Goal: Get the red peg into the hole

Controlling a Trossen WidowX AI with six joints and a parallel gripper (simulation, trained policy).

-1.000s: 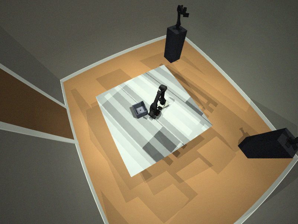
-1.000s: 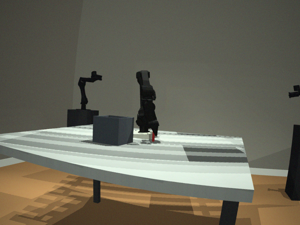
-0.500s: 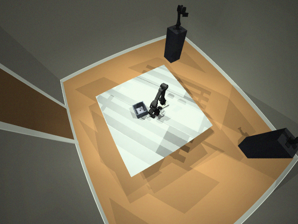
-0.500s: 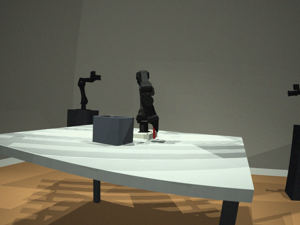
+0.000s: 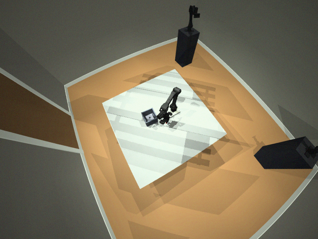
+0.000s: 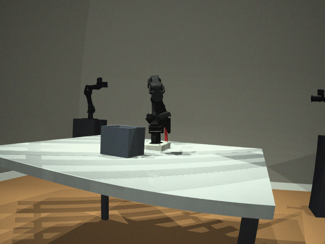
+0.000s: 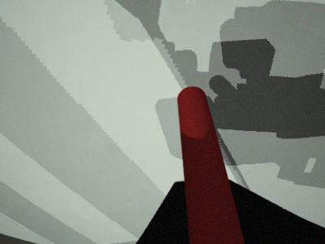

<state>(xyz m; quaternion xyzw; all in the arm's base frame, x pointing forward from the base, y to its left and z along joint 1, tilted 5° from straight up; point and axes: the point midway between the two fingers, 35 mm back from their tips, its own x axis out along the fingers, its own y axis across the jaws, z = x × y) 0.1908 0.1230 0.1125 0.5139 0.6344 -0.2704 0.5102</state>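
Right now the pale plate is 20 cm to the right of my gripper tip, 14 cm ahead of it and 7 cm below it. Also, from my gripper tip: red peg: 2 cm to the right.
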